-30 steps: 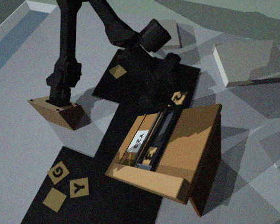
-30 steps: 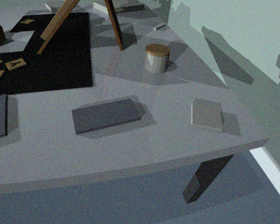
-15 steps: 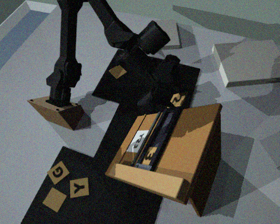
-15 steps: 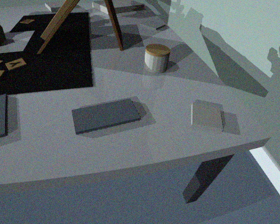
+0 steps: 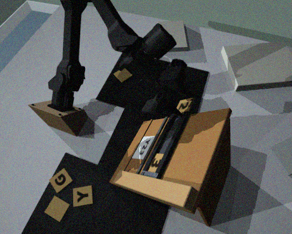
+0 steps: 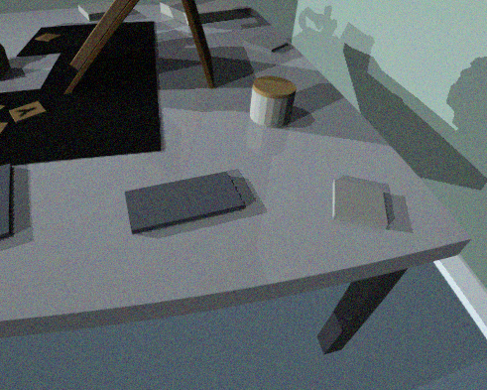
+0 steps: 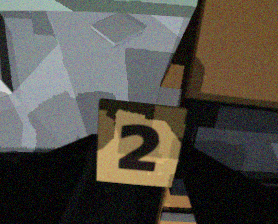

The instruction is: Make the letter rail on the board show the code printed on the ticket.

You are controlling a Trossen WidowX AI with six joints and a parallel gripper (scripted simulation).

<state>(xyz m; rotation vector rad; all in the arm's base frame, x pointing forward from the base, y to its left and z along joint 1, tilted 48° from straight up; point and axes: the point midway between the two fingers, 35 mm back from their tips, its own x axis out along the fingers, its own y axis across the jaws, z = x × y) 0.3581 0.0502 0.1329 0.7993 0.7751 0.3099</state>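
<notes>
Right now my gripper tip is 13 cm to the left of the white ticket, 8 cm above it and 7 cm past it. From my gripper tip the other things lie so: letter tile right at my gripper tip; lidded cylinder 38 cm to the right, 29 cm ahead, 12 cm below; thin white plate 37 cm ahead, 15 cm below, 6 cm to the left.
</notes>
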